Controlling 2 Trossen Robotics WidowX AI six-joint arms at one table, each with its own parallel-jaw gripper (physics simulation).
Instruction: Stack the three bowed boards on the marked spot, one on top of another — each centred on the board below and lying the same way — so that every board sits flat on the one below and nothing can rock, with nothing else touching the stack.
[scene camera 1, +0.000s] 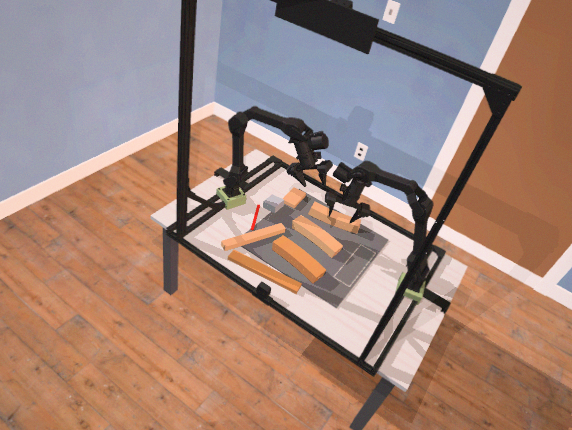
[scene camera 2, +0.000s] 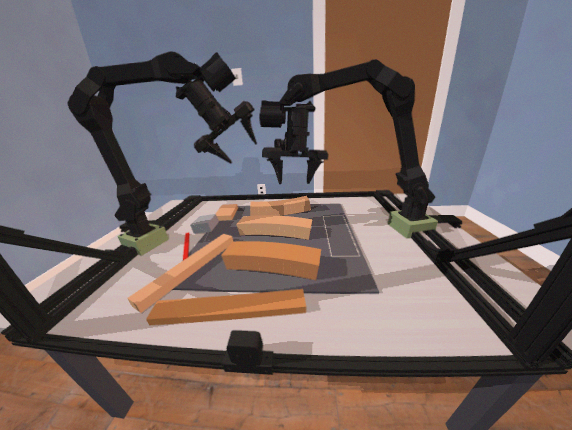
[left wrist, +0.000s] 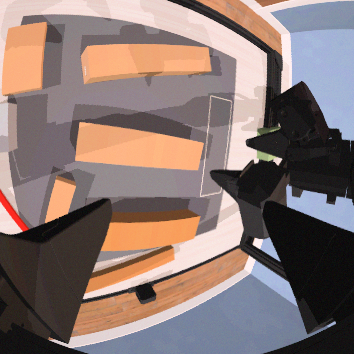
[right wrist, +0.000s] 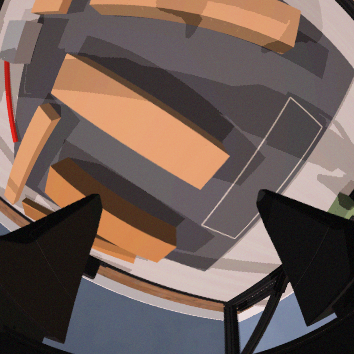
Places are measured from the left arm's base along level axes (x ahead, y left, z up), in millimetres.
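Pixels of known places: left gripper, fingertip midpoint: (scene camera 1: 315, 186) (scene camera 2: 243, 153) (left wrist: 189, 208); right gripper, fingertip midpoint: (scene camera 1: 339, 219) (scene camera 2: 294, 183) (left wrist: 230, 156) (right wrist: 180, 199); left arm's base, origin of the base link: (scene camera 1: 231, 191) (scene camera 2: 141, 231); right arm's base, origin of the base link: (scene camera 1: 412, 284) (scene camera 2: 413, 215).
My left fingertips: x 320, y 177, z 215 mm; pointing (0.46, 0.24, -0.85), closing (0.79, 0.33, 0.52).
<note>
Ahead of a thing's pixels: the offset from my left fingertips to its middle.
Three thick bowed boards lie apart on the dark mat: the front board @[dx +134, dy -134, dz -236 mm] (scene camera 1: 299, 259) (scene camera 2: 272, 259) (left wrist: 155, 232), the middle board @[dx +64, dy +22, dz -238 mm] (scene camera 1: 317, 236) (scene camera 2: 275, 227) (left wrist: 140, 147) (right wrist: 140, 122) and the back board @[dx +12, dy +173, dz -229 mm] (scene camera 1: 320, 213) (scene camera 2: 280, 207) (left wrist: 147, 61) (right wrist: 210, 20). The marked spot (scene camera 1: 347, 260) (scene camera 2: 345, 256) (left wrist: 205, 145) (right wrist: 246, 161) is a thin pale rectangle right of them, with no board on it. My left gripper (scene camera 1: 313, 183) (scene camera 2: 243, 153) (left wrist: 189, 208) is open, empty and tilted, high over the back. My right gripper (scene camera 1: 341, 218) (scene camera 2: 294, 183) (left wrist: 230, 156) (right wrist: 180, 199) is open and empty, above the boards.
A slim bar @[dx -60, dy -218, dz -247 mm] (scene camera 1: 253, 236) (scene camera 2: 182, 272) lies slanted across the mat's left edge. Another bar @[dx +113, dy -282, dz -256 mm] (scene camera 1: 264, 271) (scene camera 2: 227, 306) lies in front. A short wooden block @[dx -195, dy +97, dz -249 mm] (scene camera 1: 295, 198) (scene camera 2: 227, 212), a grey block @[dx -196, dy -23, dz -243 mm] (scene camera 1: 272, 202) (scene camera 2: 204, 224) and a red strip @[dx -169, dy -138, dz -259 mm] (scene camera 1: 255, 217) (scene camera 2: 186, 246) are at the left.
</note>
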